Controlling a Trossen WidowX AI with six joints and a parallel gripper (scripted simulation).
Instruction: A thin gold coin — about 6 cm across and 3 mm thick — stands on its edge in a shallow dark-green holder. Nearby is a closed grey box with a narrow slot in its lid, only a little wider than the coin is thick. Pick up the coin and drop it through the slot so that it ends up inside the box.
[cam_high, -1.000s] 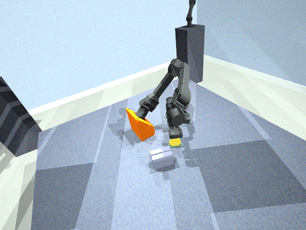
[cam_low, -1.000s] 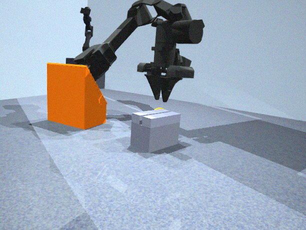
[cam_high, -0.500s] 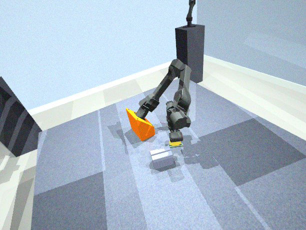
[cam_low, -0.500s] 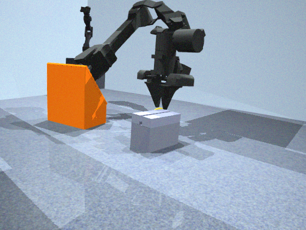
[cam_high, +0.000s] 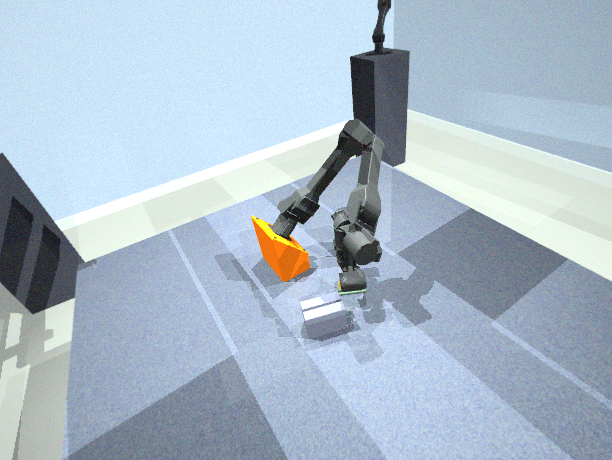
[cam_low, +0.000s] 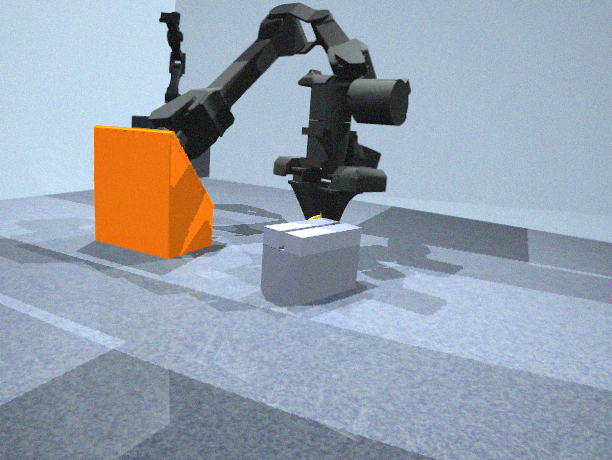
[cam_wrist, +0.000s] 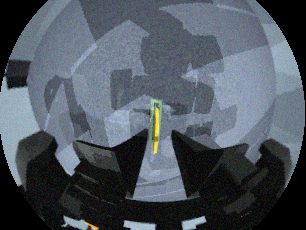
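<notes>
Right now the gold coin is 1 cm below my gripper tip and 1 cm behind it.
</notes>
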